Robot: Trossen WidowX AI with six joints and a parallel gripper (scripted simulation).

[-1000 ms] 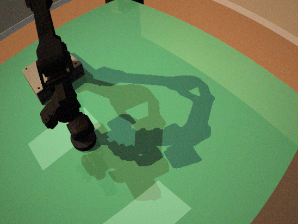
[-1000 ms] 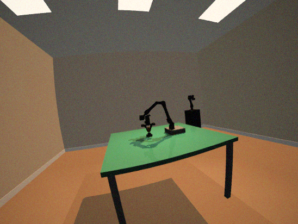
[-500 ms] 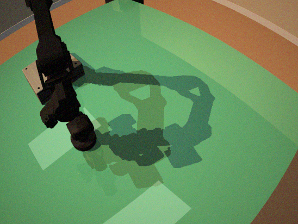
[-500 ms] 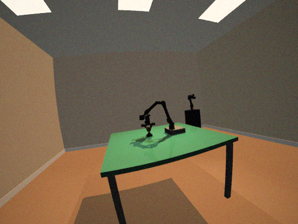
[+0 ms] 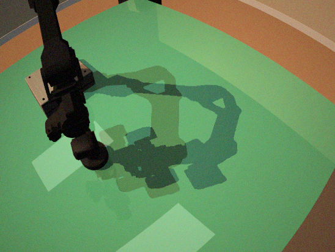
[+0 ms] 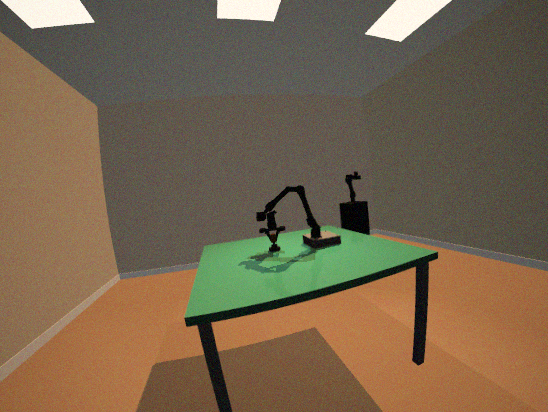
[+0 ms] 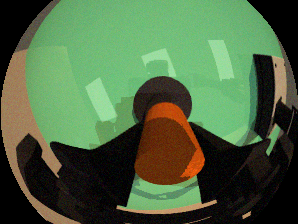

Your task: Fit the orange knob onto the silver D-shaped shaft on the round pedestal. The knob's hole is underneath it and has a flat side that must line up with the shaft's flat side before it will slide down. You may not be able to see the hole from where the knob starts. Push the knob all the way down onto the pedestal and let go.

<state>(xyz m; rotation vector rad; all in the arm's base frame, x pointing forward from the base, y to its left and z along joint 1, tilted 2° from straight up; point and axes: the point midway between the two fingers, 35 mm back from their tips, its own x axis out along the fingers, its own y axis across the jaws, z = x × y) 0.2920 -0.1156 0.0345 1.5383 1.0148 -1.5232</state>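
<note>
Right now my gripper tip is 40 mm above the pedestal. Round my gripper tip: orange knob: 30 mm above.
</note>
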